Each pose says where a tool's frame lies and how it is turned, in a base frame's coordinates. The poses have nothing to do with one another.
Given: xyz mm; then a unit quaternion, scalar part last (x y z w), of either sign.
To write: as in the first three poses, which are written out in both.
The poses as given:
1: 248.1 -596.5 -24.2 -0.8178 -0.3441 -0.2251 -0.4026
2: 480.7 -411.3 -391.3 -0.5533 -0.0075 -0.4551 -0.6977
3: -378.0 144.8 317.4 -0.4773 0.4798 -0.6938 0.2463
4: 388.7 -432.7 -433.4 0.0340 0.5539 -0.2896 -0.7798
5: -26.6 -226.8 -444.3 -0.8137 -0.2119 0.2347 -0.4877
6: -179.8 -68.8 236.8 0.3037 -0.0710 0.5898 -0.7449
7: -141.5 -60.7 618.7 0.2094 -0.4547 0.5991 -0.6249
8: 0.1 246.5 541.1 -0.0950 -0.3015 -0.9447 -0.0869
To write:
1: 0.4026 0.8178 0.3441 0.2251 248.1 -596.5 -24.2
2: 0.6977 0.5533 0.0075 0.4551 480.7 -411.3 -391.3
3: 0.2463 -0.4773 0.4798 -0.6938 -378.0 144.8 317.4
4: 0.7798 -0.0340 -0.5539 0.2896 388.7 -432.7 -433.4
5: 0.4877 0.8137 0.2119 -0.2347 -26.6 -226.8 -444.3
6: 0.7449 -0.3037 0.0710 -0.5898 -179.8 -68.8 236.8
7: 0.6249 -0.2094 0.4547 -0.5991 -141.5 -60.7 618.7
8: 0.0869 0.0950 0.3015 0.9447 0.1 246.5 541.1
